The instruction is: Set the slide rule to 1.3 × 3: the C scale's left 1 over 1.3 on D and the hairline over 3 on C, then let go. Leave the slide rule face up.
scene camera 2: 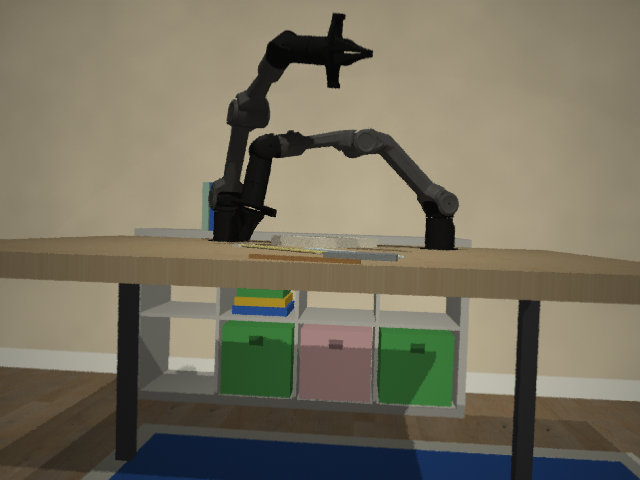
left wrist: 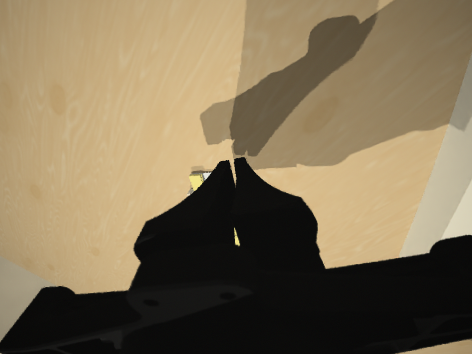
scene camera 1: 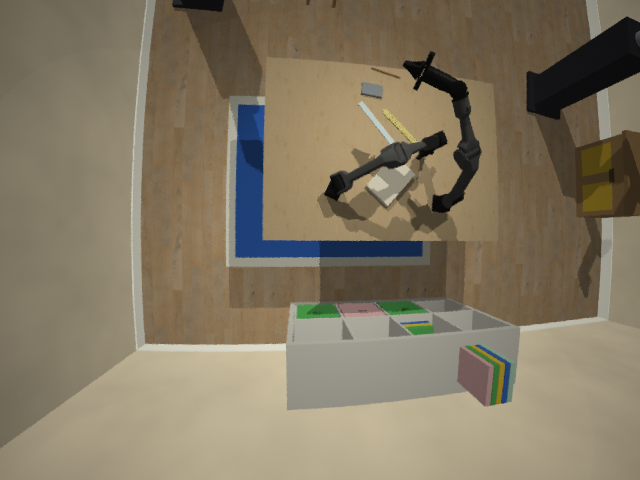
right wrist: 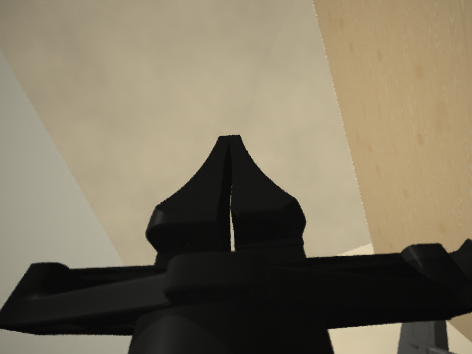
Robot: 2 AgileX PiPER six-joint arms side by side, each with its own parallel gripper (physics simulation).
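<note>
The yellow slide rule (scene camera 1: 399, 125) (scene camera 2: 279, 249) lies on the table, its far part hidden under the left arm in scene camera 1. In the left wrist view, one yellow end of the slide rule (left wrist: 196, 181) shows beside the fingertips, with a small white patch; the rest, the scales and the hairline are hidden behind the fingers. My left gripper (left wrist: 234, 172) points down low over the slide rule's end region, its fingers almost together, with a thin gap and no held thing visible in it. My right gripper (scene camera 1: 405, 63) (scene camera 2: 370, 53) (right wrist: 230, 148) is shut and empty, high above the table.
A pale blue strip (scene camera 1: 374, 121) lies beside the slide rule. A grey block (scene camera 1: 371, 89) (scene camera 2: 360, 256) and a brown stick (scene camera 1: 385, 72) (scene camera 2: 305, 258) lie near the table's edge. A thick white block (scene camera 1: 390, 184) (scene camera 2: 325, 241) lies between the arm bases.
</note>
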